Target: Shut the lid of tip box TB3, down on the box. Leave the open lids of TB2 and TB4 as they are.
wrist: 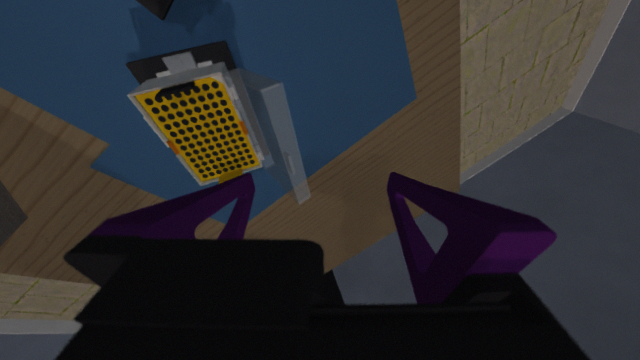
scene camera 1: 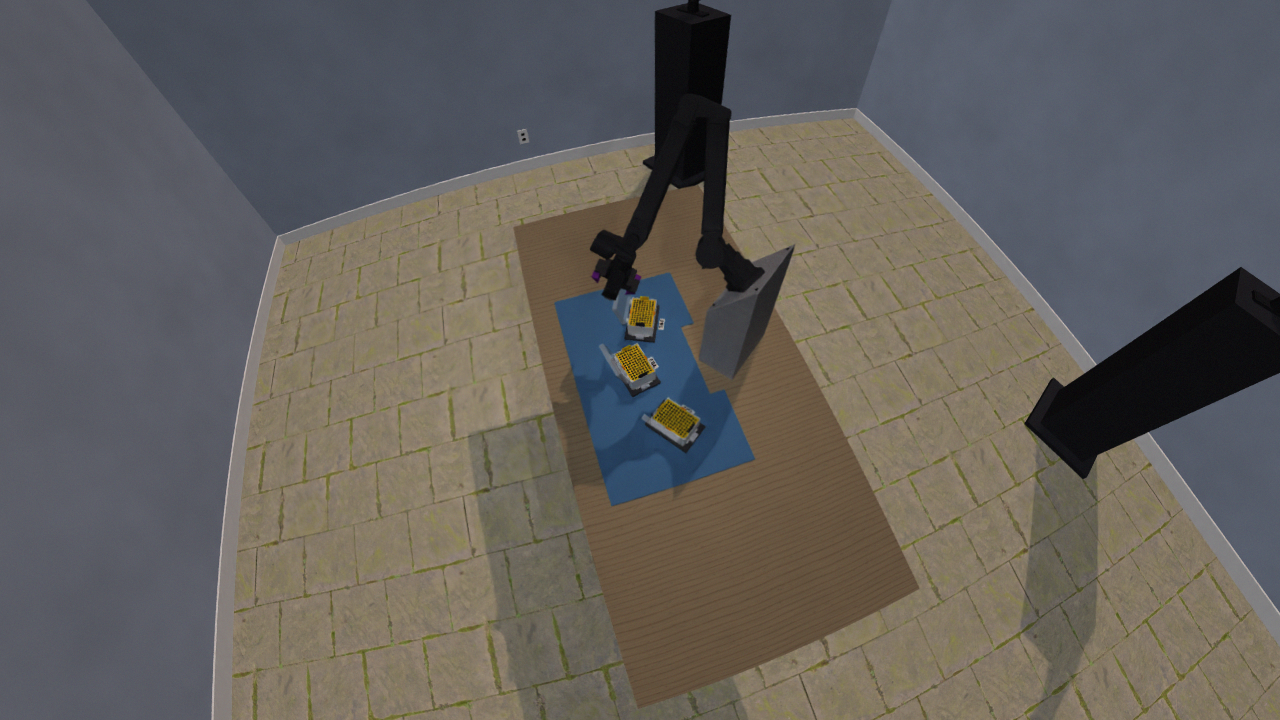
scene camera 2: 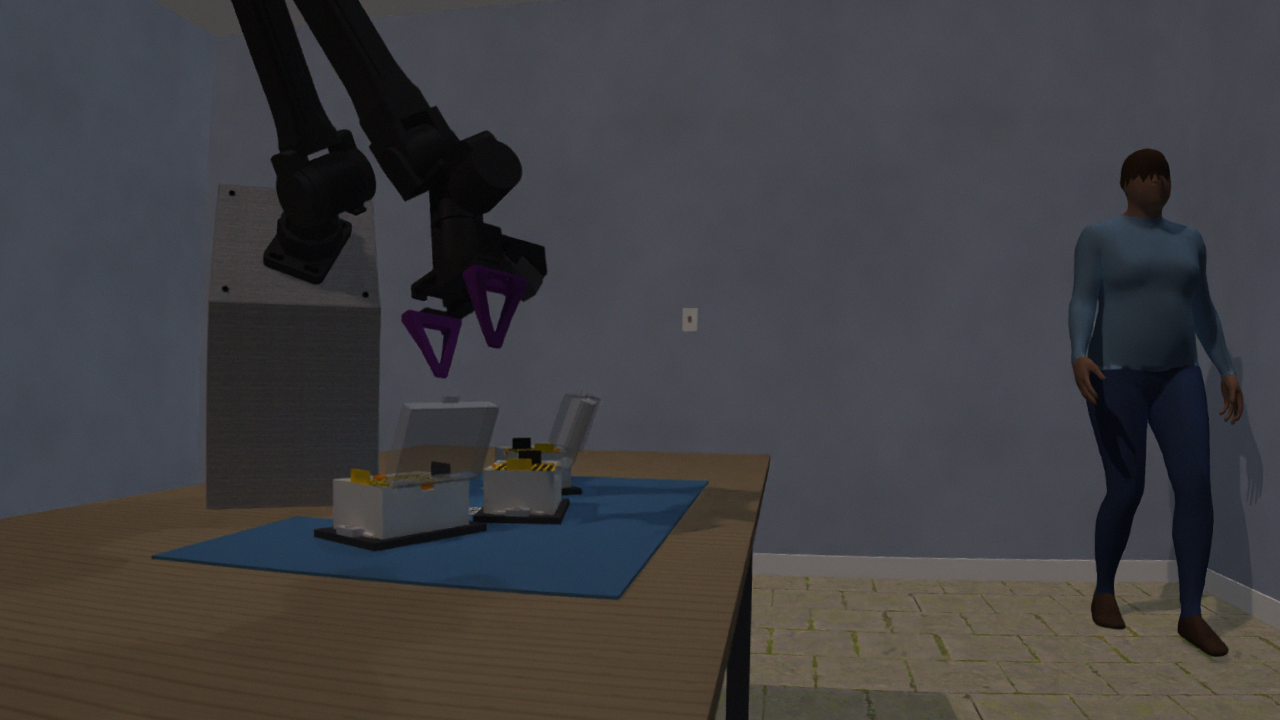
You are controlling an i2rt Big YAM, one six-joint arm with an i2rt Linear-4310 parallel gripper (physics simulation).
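Where they show: gripper, fingertip midpoint: (wrist: 320, 180) (scene camera 2: 466, 363); arm's base at its link origin: (scene camera 1: 746, 281) (scene camera 2: 308, 247).
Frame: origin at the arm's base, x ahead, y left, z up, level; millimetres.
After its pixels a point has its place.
Note:
The middle box (scene camera 1: 633, 362) (scene camera 2: 523, 491) @[y -190, x 298, z -313 mm], TB3 by its place in the row, has its lid (scene camera 1: 610, 356) @[y -145, x 377, z -197 mm] raised on the left in scene camera 1. TB4 (scene camera 1: 642, 315) @[y -260, x 168, z -292 mm] (scene camera 2: 429, 510) (wrist: 197, 130) @[y -257, x 164, z -292 mm] stands at the row's upper end, its clear lid (scene camera 2: 447, 438) @[y -328, x 212, z -240 mm] (wrist: 282, 135) @[y -308, x 233, z -205 mm] raised. TB2 (scene camera 1: 675, 420) (scene camera 2: 537, 454) is at the lower end; its lid shows nearly edge-on. A raised lid (scene camera 2: 574, 428) @[y -200, x 357, z -237 mm] behind TB3 cannot be assigned surely in scene camera 2. My gripper (scene camera 1: 617, 279) @[y -332, x 231, z -162 mm] (scene camera 2: 468, 360) @[y -332, x 231, z -162 mm] (wrist: 320, 180) @[y -332, x 231, z -162 mm] is open and empty, above and beside TB4, apart from its lid. Labels are unreadable.
The boxes stand on a blue mat (scene camera 1: 586, 313) @[y -427, x 292, z -349 mm] (scene camera 2: 554, 573) @[y -463, x 312, z -349 mm] (wrist: 340, 60) @[y -382, x 315, z -349 mm] on the wooden table (scene camera 1: 742, 555) @[y 523, x 431, z -352 mm] (scene camera 2: 268, 644) @[y -646, x 108, z -352 mm]. A grey pedestal (scene camera 1: 738, 335) @[y 72, x 80, z -110 mm] (scene camera 2: 290, 402) @[y -66, x -5, z -214 mm] carries the arm. A dark base corner (wrist: 161, 6) @[y -195, x 248, z -341 mm] shows beyond TB4. A person (scene camera 2: 1141, 295) stands beyond the table.

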